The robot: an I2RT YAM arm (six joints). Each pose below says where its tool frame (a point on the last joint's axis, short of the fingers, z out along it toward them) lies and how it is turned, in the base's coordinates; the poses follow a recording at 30 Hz.
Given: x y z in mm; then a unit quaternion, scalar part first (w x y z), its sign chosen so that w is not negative.
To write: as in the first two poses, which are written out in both.
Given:
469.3 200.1 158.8 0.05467 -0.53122 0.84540 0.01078
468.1 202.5 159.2 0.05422 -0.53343 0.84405 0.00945
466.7 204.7 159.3 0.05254 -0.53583 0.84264 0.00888
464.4 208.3 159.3 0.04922 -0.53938 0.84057 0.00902
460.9 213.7 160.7 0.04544 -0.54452 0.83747 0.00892
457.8 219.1 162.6 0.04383 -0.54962 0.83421 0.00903
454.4 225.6 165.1 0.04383 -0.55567 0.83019 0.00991
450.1 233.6 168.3 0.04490 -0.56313 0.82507 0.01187
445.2 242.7 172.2 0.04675 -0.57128 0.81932 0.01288
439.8 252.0 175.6 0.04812 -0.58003 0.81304 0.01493
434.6 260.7 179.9 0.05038 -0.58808 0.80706 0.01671
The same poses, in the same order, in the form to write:
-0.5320 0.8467 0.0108 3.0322 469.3 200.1 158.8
-0.5342 0.8453 0.0095 3.0331 468.1 202.5 159.2
-0.5366 0.8438 0.0089 3.0365 466.7 204.7 159.3
-0.5400 0.8416 0.0090 3.0431 464.4 208.3 159.3
-0.5451 0.8383 0.0089 3.0507 460.9 213.7 160.7
-0.5502 0.8350 0.0090 3.0539 457.8 219.1 162.6
-0.5562 0.8310 0.0099 3.0539 454.4 225.6 165.1
-0.5637 0.8259 0.0119 3.0518 450.1 233.6 168.3
-0.5719 0.8202 0.0129 3.0481 445.2 242.7 172.2
-0.5807 0.8140 0.0149 3.0453 439.8 252.0 175.6
-0.5888 0.8081 0.0167 3.0408 434.6 260.7 179.9

